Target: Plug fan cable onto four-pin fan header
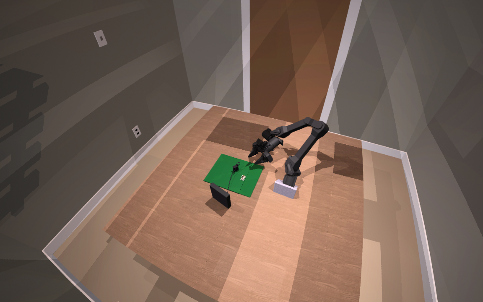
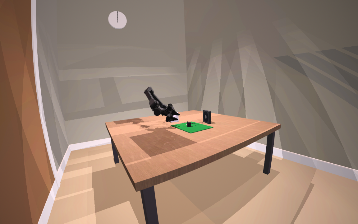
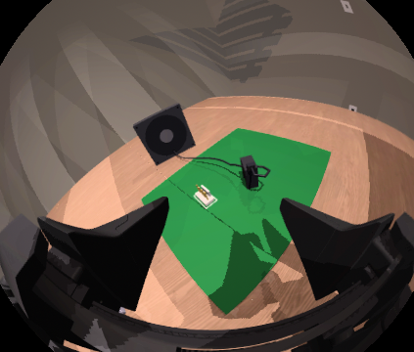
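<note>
Now: gripper tip 80 mm short of the black plug, 60 mm above it and 50 mm to the right of it. Also, from my gripper tip: black fan: 270 mm to the left, 50 mm ahead, 20 mm below; then green board: 100 mm below, 80 mm to the left, 80 mm ahead.
</note>
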